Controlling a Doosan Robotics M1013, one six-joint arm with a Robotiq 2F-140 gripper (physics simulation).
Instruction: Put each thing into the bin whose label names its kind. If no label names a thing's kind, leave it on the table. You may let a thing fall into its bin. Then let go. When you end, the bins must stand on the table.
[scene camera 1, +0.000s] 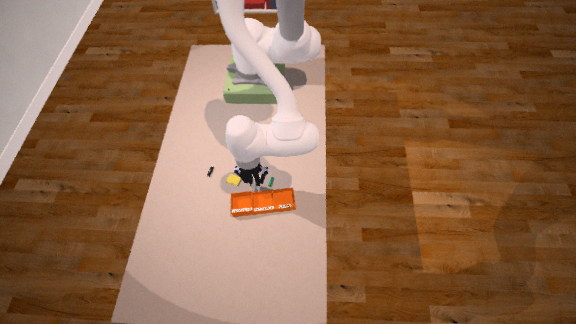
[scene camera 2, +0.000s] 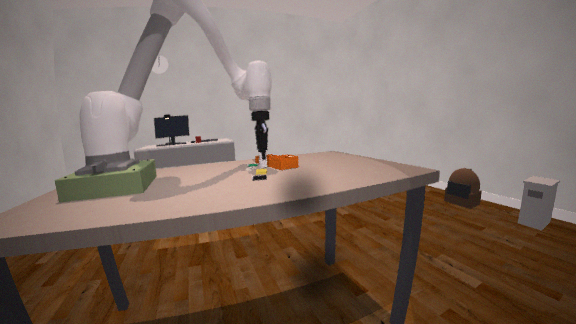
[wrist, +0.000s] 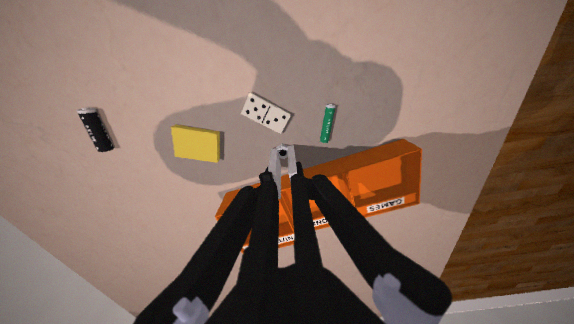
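Pixels of known places: gripper, fingertip midpoint: (scene camera 1: 256, 188) (scene camera 2: 263, 166) (wrist: 284, 156); arm's base, origin of the base link: (scene camera 1: 253, 71) (scene camera 2: 109, 168).
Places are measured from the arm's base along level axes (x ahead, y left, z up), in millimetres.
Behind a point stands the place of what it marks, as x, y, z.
Note:
My gripper (wrist: 284, 156) @(597, 96, -69) (scene camera 1: 256, 188) @(597, 96, -69) (scene camera 2: 262, 164) @(597, 96, -69) points down, its fingers shut on a small silver hex nut (wrist: 283, 151) @(587, 97, -64) beside the bins. A white domino (wrist: 266, 113) @(540, 84, -65) lies just behind the fingertips. A yellow block (wrist: 195, 143) @(563, -6, -62) (scene camera 1: 233, 179) @(566, -7, -63) (scene camera 2: 261, 171) @(561, -30, -62) lies to one side. A green battery (wrist: 327, 123) @(559, 151, -62) (scene camera 1: 271, 182) @(566, 156, -64) (scene camera 2: 252, 165) @(559, 149, -67) lies to the other side. A black battery (wrist: 96, 130) @(533, -110, -61) (scene camera 1: 210, 171) @(538, -113, -60) (scene camera 2: 259, 177) @(533, -122, -63) lies farther off. The joined orange bins (wrist: 411, 147) @(595, 244, -49) (scene camera 1: 263, 213) @(703, 140, -70) (scene camera 2: 283, 162) @(660, 7, -43) stand on the table; in the wrist view "GAMES" is readable, while the fingers partly cover the other labels.
The table (scene camera 1: 225, 270) @(936, 30, -72) (scene camera 2: 350, 172) @(851, -177, -72) bears the arm's green base (scene camera 1: 250, 95) @(144, 5, -11) (scene camera 2: 107, 183) @(41, -131, -29) at its far end in scene camera 1. A desk (scene camera 2: 200, 154) with a monitor (scene camera 2: 171, 126) stands beyond the table. The bins' wall is close to the fingers.

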